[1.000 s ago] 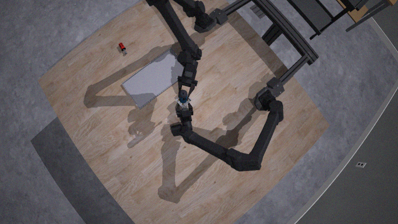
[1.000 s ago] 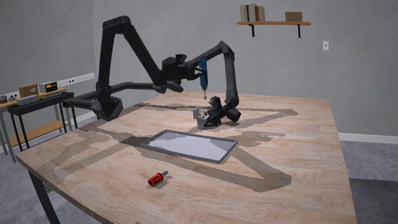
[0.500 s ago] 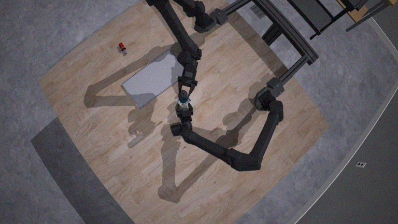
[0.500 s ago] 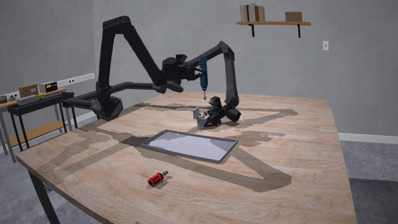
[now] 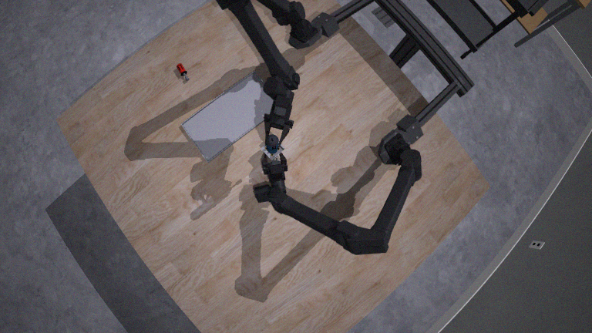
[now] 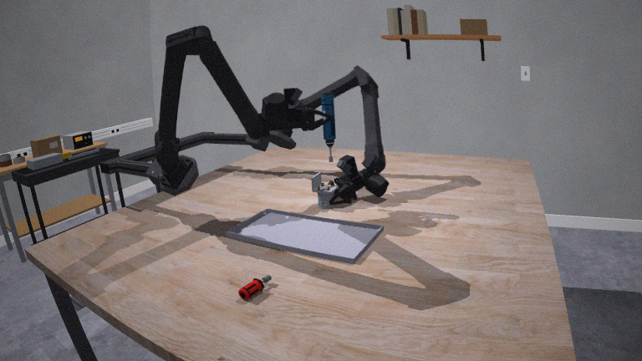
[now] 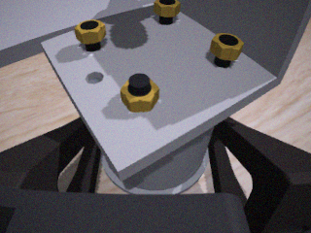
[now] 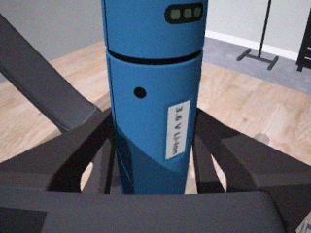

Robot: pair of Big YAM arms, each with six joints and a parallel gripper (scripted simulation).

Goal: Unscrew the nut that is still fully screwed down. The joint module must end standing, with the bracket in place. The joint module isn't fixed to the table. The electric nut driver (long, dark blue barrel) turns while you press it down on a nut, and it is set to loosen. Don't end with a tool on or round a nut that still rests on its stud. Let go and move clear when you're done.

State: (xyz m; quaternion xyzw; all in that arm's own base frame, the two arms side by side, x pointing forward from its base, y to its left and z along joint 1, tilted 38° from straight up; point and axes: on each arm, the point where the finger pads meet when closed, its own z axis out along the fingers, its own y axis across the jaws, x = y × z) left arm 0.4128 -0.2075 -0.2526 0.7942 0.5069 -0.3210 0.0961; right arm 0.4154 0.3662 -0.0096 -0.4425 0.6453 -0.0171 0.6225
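My left gripper is now 10 mm below the joint module. From my left hand the other things lie so: driver tip: 10 mm ahead, 20 mm to the left, 150 mm above; grey bracket plate: 50 mm above; nut: 10 mm ahead, 20 mm to the left, 50 mm above.
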